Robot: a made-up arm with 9 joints. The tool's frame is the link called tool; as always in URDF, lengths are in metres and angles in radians.
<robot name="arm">
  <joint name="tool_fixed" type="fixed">
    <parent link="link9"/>
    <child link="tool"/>
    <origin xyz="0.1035 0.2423 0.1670" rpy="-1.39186 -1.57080 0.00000"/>
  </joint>
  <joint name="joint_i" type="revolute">
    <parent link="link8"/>
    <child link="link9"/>
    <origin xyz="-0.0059 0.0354 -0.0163" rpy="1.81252 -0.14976 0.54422"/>
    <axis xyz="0 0 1"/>
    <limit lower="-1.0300" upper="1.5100"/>
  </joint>
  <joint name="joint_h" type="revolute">
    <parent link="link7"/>
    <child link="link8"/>
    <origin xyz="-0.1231 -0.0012 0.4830" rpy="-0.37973 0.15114 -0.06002"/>
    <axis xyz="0 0 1"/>
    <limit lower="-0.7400" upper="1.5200"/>
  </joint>
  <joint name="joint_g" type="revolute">
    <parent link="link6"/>
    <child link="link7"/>
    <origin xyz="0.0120 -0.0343 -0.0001" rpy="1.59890 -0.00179 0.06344"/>
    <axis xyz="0 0 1"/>
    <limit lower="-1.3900" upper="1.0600"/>
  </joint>
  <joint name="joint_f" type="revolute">
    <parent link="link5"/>
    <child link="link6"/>
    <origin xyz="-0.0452 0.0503 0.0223" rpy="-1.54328 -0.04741 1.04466"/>
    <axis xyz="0 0 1"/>
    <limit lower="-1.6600" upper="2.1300"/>
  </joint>
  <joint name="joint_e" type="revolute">
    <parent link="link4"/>
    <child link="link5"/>
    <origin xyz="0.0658 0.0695 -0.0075" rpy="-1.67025 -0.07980 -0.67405"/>
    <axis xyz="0 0 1"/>
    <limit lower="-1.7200" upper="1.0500"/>
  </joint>
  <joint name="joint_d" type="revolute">
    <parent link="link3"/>
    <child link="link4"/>
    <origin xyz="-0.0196 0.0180 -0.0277" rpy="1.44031 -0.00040 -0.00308"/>
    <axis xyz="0 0 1"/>
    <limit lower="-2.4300" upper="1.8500"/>
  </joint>
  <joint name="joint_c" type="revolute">
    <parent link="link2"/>
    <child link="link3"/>
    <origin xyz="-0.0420 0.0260 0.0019" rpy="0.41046 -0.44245 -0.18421"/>
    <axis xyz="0 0 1"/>
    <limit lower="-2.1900" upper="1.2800"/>
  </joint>
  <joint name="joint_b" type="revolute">
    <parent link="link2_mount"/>
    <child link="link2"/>
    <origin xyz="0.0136 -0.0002 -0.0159" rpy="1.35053 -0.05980 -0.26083"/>
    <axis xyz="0 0 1"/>
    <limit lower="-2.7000" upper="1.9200"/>
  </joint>
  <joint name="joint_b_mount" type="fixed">
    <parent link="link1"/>
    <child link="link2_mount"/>
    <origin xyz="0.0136 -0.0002 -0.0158"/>
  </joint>
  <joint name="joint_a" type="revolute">
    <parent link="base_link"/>
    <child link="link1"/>
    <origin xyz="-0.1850 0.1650 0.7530" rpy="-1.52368 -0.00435 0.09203"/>
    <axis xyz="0 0 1"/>
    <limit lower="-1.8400" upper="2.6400"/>
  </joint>
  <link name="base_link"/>
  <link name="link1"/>
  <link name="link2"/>
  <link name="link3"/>
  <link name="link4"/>
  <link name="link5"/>
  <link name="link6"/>
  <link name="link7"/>
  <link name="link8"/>
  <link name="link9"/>
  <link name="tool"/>
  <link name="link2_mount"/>
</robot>
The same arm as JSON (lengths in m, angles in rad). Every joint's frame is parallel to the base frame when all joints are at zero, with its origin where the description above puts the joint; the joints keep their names.
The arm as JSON. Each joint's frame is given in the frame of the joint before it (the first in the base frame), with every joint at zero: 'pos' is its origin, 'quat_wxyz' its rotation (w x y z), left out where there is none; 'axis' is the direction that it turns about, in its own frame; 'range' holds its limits. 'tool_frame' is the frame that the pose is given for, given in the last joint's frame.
{
  "length_unit": "m",
  "angle_unit": "rad",
  "joints": [
    {
      "joint": "joint_a",
      "pos": [
        -0.185,
        0.165,
        0.753
      ],
      "axis": [
        -0.092004,
        0.994644,
        0.047102
      ],
      "range": [
        -1.84,
        2.64
      ]
    },
    {
      "joint": "joint_b",
      "pos": [
        0.03,
        -0.029,
        -0.001
      ],
      "axis": [
        -0.283211,
        0.148206,
        0.947537
      ],
      "range": [
        -2.7,
        1.92
      ]
    },
    {
      "joint": "joint_c",
      "pos": [
        -0.043,
        0.02,
        -0.014
      ],
      "axis": [
        -0.644287,
        -0.253395,
        0.721585
      ],
      "range": [
        -2.19,
        1.28
      ]
    },
    {
      "joint": "joint_d",
      "pos": [
        0.0,
        0.024,
        -0.03
      ],
      "axis": [
        0.098002,
        -0.991925,
        -0.080502
      ],
      "range": [
        -2.43,
        1.85
      ]
    },
    {
      "joint": "joint_e",
      "pos": [
        0.002,
        0.0,
        0.096
      ],
      "axis": [
        -0.056301,
        0.0132,
        0.998327
      ],
      "range": [
        -1.72,
        1.05
      ]
    },
    {
      "joint": "joint_f",
      "pos": [
        -0.047,
        0.05,
        0.019
      ],
      "axis": [
        -0.871672,
        0.489284,
        -0.028099
      ],
      "range": [
        -1.66,
        2.13
      ]
    },
    {
      "joint": "joint_g",
      "pos": [
        0.004,
        0.009,
        0.035
      ],
      "axis": [
        0.0,
        0.0,
        1.0
      ],
      "range": [
        -1.39,
        1.06
      ]
    },
    {
      "joint": "joint_h",
      "pos": [
        -0.059,
        -0.108,
        0.483
      ],
      "axis": [
        -0.236694,
        0.317692,
        0.918176
      ],
      "range": [
        -0.74,
        1.52
      ]
    },
    {
      "joint": "joint_i",
      "pos": [
        -0.028,
        0.006,
        -0.027
      ],
      "axis": [
        1.0,
        0.0,
        0.0
      ],
      "range": [
        -1.03,
        1.51
      ]
    }
  ],
  "tool_frame": {
    "pos": [
      0.167,
      0.145,
      0.22
    ],
    "quat_wxyz": [
      1.0,
      0.0,
      0.000007,
      0.000003
    ]
  }
}

